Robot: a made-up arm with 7 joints.
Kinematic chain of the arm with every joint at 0, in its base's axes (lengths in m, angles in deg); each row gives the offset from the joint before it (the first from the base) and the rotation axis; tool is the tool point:
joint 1: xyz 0 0 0.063 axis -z
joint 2: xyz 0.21 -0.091 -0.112 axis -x
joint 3: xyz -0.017 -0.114 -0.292 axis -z
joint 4: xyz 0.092 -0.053 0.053 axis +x
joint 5: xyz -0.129 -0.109 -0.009 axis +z
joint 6: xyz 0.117 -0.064 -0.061 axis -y
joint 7: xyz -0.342 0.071 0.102 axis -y
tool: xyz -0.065 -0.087 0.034
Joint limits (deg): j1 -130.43..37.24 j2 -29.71..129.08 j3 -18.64..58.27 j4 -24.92..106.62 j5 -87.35..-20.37 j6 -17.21..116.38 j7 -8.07..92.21
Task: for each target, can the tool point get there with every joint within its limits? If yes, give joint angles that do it. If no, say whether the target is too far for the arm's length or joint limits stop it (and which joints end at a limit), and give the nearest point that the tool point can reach.
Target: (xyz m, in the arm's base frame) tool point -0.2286 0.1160 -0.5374
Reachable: yes | joints -94.34 -15.28 19.23 51.61 -64.10 70.46 46.09
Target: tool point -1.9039 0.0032 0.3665
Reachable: no: too far | nearest point -0.6732 -0.3225 0.1760 | short by 1.287 m
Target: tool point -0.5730 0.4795 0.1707
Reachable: no: joint limits stop it (at a limit: joint 2, joint 3, joint 4, joint 5) | nearest point -0.4048 0.3387 -0.1056 | short by 0.353 m
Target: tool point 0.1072 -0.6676 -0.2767
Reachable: yes | joints 0.03 77.78 37.83 35.33 -40.21 63.69 39.34
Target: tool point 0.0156 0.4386 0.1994
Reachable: no: joint limits stop it (at a limit: joint 1, joint 2, joint 3, joint 5, joint 7) | nearest point 0.1309 0.4333 0.0973 | short by 0.154 m
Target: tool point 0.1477 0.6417 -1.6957
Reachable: no: too far | nearest point 0.0914 0.3970 -0.9040 | short by 0.831 m
